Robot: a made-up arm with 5 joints.
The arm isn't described. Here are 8 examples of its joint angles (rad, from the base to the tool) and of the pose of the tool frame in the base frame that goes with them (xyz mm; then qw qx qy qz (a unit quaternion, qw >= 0)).
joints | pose
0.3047 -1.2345 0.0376 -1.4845 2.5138 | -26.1 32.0 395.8 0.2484 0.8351 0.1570 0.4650
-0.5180 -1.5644 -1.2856 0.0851 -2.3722 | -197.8 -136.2 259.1 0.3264 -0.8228 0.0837 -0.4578
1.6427 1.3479 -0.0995 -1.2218 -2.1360 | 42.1 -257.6 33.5 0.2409 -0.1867 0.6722 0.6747
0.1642 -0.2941 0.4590 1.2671 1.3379 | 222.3 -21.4 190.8 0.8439 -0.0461 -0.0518 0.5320
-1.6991 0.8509 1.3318 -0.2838 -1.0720 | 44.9 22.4 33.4 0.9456 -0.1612 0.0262 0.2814
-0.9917 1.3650 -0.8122 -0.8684 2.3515 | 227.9 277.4 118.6 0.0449 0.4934 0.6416 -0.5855
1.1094 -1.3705 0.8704 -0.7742 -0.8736 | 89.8 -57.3 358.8 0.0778 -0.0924 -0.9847 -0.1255
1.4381 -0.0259 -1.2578 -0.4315 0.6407 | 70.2 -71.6 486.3 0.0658 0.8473 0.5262 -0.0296
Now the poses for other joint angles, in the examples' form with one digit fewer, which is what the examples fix.
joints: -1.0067 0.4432 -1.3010 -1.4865 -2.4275
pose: 120 116 417 0.280 -0.913 -0.157 -0.253
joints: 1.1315 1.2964 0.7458 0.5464 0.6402
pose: 66 -11 7 0.842 0.370 0.317 -0.233
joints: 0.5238 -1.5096 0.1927 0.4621 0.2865
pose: 55 7 395 0.347 -0.348 -0.870 -0.050
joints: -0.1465 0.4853 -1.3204 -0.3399 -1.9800
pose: 268 38 427 0.116 0.868 -0.456 -0.159
